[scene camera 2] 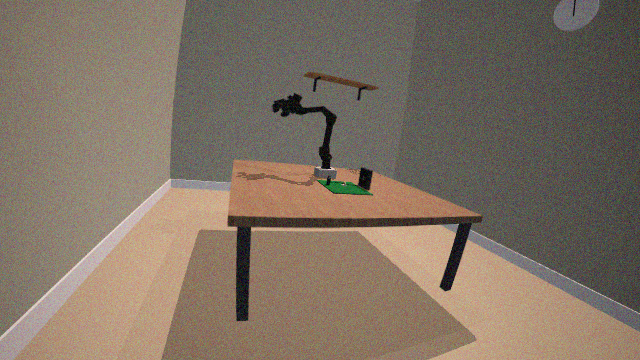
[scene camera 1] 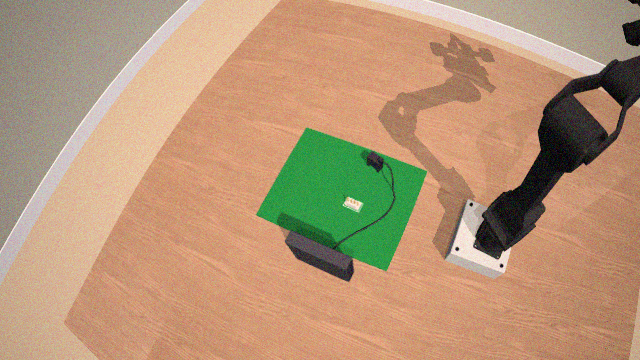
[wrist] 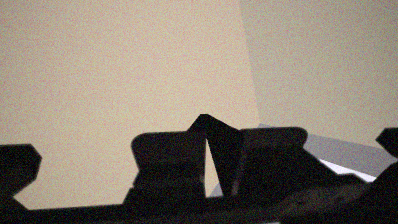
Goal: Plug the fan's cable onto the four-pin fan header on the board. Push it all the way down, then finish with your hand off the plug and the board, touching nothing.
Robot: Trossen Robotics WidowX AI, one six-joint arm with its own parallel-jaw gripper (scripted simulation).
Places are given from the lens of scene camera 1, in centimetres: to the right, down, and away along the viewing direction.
fan (scene camera 1: 332, 261): 2, 14, 61
green board (scene camera 1: 307, 197): -3, 4, 80
The marked spots on the fan and the green board are 22 cm apart.
